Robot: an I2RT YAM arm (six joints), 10 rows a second.
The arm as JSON. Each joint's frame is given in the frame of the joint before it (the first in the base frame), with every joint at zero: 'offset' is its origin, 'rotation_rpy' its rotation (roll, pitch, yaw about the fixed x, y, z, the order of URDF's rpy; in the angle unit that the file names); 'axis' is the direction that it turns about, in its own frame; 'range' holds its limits. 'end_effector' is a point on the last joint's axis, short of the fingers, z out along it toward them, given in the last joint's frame.
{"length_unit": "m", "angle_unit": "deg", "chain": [
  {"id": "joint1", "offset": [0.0, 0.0, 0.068], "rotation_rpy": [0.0, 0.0, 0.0], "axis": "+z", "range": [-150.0, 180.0]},
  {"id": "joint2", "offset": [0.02, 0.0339, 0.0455], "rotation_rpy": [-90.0, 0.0, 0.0], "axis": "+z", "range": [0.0, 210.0]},
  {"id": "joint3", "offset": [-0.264, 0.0, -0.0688], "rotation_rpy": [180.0, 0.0, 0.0], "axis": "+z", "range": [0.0, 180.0]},
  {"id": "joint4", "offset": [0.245, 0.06, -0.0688], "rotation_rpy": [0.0, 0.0, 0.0], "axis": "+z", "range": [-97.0, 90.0]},
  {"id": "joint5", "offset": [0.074, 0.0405, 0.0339], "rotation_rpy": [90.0, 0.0, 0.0], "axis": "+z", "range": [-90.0, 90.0]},
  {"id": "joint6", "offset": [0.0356, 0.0, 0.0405], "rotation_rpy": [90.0, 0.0, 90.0], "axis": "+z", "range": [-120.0, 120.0]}
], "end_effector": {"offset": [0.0, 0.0, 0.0], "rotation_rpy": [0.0, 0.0, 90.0]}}
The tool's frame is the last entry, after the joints.
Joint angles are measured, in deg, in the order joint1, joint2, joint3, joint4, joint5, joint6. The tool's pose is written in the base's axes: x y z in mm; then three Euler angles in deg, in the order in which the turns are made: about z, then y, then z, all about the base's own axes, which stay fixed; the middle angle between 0 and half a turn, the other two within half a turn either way. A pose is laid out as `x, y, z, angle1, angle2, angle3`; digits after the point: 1 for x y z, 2 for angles.
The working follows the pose.
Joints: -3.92 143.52 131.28 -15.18 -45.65 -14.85
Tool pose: 572.6, -13.7, 231.6, 5.50, 108.78, 45.13
Where each joint sits with the arm in this pose, in the base's axes (m; each line is computed from the numbers above, not from the rounded line before):
joint1: 0.0000 0.0000 0.0680
joint2: 0.0223 0.0325 0.1135
joint3: 0.2293 -0.0507 0.2705
joint4: 0.4856 0.0007 0.2772
joint5: 0.5674 -0.0389 0.2790
joint6: 0.5726 -0.0137 0.2316
the tool: 0.5726 -0.0137 0.2316

